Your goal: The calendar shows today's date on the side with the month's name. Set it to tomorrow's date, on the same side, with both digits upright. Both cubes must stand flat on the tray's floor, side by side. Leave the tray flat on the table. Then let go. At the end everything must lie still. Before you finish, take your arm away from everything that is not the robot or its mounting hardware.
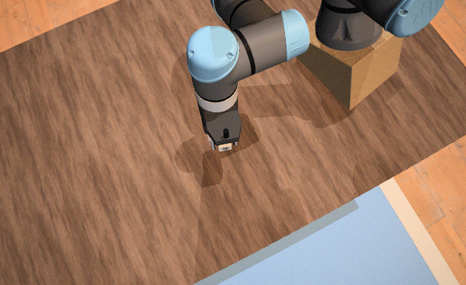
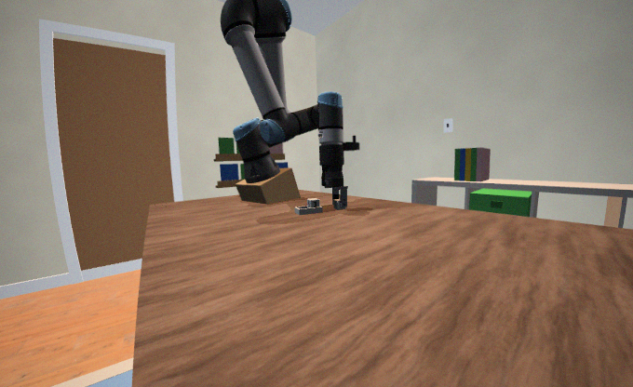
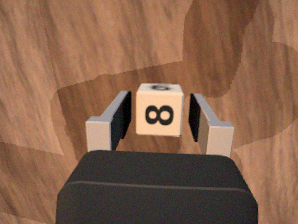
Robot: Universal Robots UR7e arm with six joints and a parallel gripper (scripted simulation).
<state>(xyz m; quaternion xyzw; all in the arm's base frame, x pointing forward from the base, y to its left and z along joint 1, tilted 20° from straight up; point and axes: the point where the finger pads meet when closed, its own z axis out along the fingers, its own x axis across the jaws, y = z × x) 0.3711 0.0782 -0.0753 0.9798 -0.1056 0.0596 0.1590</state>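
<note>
My hand is 20 mm past the digit cube and 90 mm to the left of it. The rest, counted from my hand: calendar tray 30 mm behind, 100 mm to the right, 20 mm below.
</note>
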